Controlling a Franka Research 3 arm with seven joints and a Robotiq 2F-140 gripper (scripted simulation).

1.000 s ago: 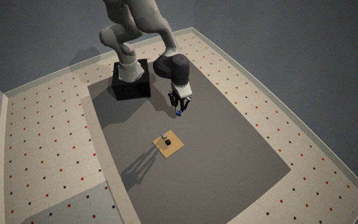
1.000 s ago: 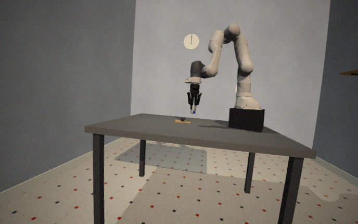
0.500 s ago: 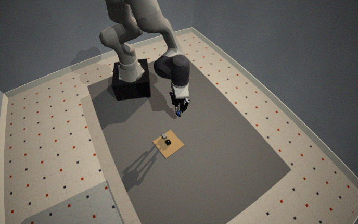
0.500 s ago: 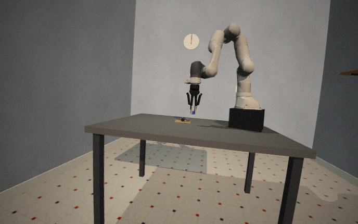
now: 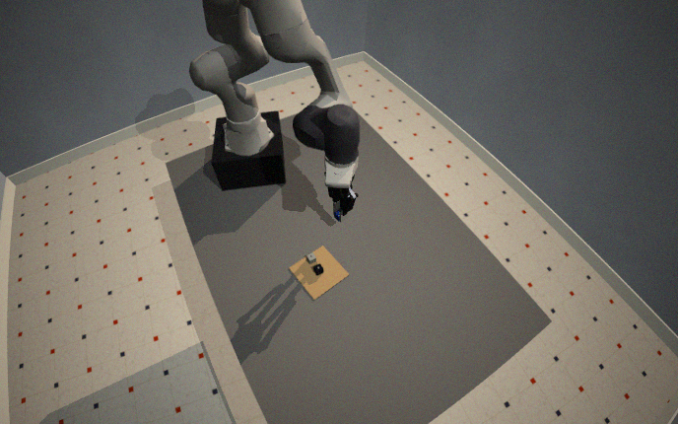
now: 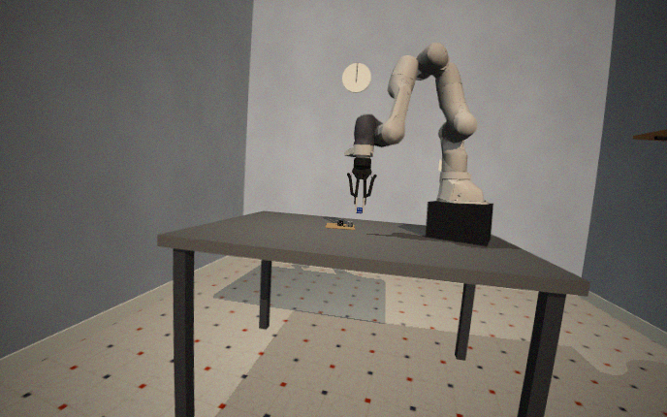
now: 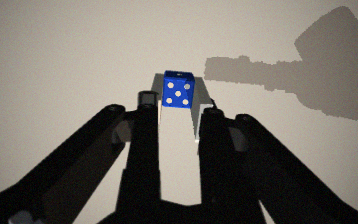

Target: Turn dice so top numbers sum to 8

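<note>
My gripper is now 6 cm short of the white die, 13 cm to the left of it and 11 cm above it. The rest, counted from my hand: blue die (2 cm below); black die (11 cm ahead, 13 cm to the right, 11 cm below); tan mat (11 cm ahead, 13 cm to the right, 12 cm below).
</note>
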